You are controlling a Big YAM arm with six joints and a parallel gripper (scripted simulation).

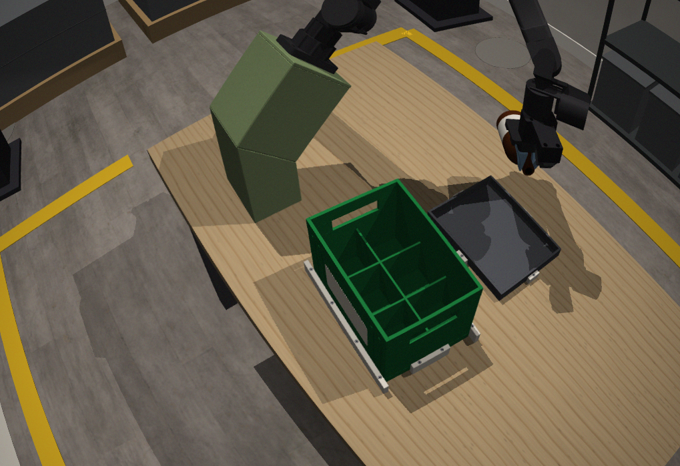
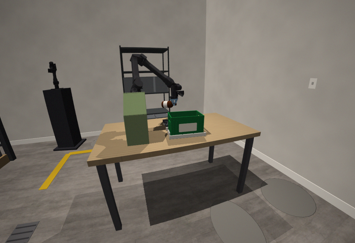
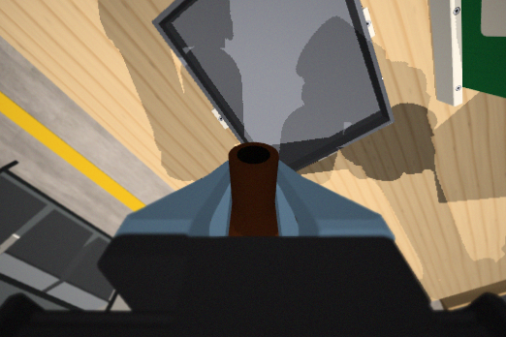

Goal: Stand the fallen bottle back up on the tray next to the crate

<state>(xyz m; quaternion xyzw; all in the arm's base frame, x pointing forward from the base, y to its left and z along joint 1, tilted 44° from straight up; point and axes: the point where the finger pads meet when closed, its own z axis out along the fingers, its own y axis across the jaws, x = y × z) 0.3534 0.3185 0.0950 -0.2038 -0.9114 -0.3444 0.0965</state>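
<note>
Right now my hand is 50 mm past the brown bottle and 30 mm to the right of it. Also, from my hand: dark grey tray: 180 mm below, 50 mm to the right, 10 mm ahead; then green crate: 330 mm to the right, 110 mm below, 40 mm ahead.
</note>
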